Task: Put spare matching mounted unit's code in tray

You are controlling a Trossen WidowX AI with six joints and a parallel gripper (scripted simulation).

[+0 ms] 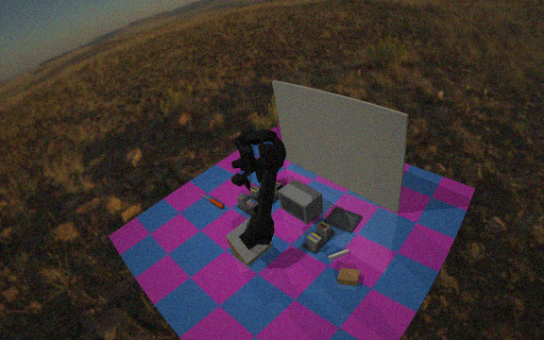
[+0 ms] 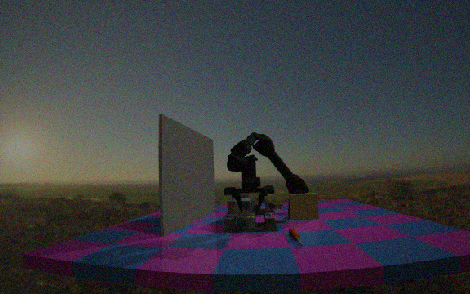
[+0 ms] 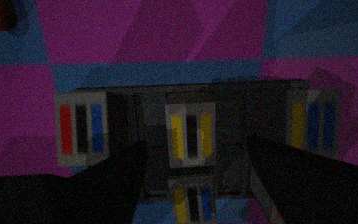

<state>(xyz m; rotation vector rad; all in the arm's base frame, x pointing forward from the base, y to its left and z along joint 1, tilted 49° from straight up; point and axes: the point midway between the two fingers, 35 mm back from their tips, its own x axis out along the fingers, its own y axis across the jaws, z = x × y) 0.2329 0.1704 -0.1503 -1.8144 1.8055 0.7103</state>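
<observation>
Now: the tray 10 cm ahead of my gripper tip, 41 cm to the right of it and 6 cm below it. The rest, counted from my gripper tip: mounted unit 5 cm ahead, 22 cm to the right, 2 cm below; white cable tie bundle 7 cm behind, 51 cm to the right, 6 cm below; tall grey panel 29 cm ahead, 25 cm to the right, 16 cm above.
</observation>
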